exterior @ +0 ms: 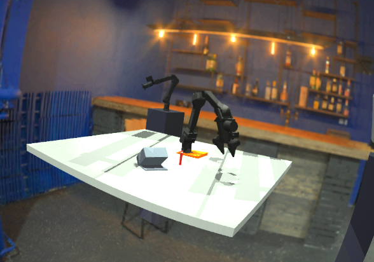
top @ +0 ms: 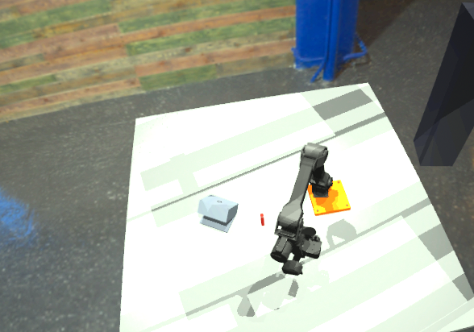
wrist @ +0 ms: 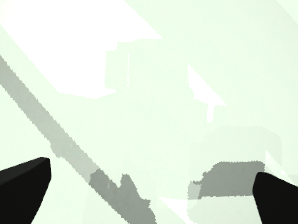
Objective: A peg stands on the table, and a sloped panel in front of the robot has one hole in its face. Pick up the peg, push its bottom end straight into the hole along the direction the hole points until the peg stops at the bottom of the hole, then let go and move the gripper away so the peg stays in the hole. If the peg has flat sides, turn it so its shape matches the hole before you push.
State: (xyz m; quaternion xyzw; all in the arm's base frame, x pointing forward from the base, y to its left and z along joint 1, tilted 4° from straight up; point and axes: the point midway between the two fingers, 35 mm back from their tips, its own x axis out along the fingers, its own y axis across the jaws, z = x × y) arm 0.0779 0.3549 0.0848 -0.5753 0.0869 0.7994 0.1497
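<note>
Now: the red peg 170 mm ahead of my gripper tip, 200 mm to the right of it and 30 mm below it. From my gripper tip the other things lie so: sloped panel 350 mm ahead, 240 mm to the right, 30 mm below.
</note>
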